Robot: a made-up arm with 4 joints. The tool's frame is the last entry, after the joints.
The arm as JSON. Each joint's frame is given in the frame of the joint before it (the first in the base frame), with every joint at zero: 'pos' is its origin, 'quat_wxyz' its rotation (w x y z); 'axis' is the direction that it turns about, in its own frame. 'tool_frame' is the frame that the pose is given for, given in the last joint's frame.
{
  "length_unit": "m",
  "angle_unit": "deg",
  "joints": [
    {
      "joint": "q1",
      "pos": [
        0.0,
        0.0,
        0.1
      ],
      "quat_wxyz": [
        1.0,
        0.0,
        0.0,
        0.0
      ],
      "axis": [
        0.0,
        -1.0,
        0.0
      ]
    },
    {
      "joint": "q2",
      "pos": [
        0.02,
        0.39,
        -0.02
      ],
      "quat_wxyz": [
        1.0,
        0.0,
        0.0,
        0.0
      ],
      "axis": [
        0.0,
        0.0,
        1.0
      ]
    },
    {
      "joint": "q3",
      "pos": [
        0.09,
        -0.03,
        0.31
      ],
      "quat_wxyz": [
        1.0,
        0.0,
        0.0,
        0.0
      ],
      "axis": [
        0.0,
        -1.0,
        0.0
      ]
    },
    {
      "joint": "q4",
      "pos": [
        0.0,
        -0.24,
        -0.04
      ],
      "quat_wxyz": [
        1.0,
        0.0,
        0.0,
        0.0
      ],
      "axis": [
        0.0,
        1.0,
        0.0
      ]
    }
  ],
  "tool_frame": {
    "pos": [
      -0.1,
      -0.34,
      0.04
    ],
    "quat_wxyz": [
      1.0,
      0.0,
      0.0,
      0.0
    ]
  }
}
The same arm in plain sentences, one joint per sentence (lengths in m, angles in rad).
The arm has four revolute joints in a row. What follows holds with every joint at zero, and every direction is one of the base frame's.
Joint 1 sits 0.1 m along +z from the base frame's origin and rotates about -y.
Joint 2 sits 0.02 m along +x and 0.39 m along +y and 0.02 m along -z from joint 1 and rotates about +z.
Joint 3 sits 0.09 m along +x and 0.03 m along -y and 0.31 m along +z from joint 2 and rotates about -y.
Joint 4 sits 0.24 m along -y and 0.04 m along -z from joint 3 and rotates about +y.
The tool frame, which is the frame that the pose is given for, sits 0.1 m along -x and 0.34 m along -y and 0.04 m along +z from joint 4; its axes are parallel to the base frame's.

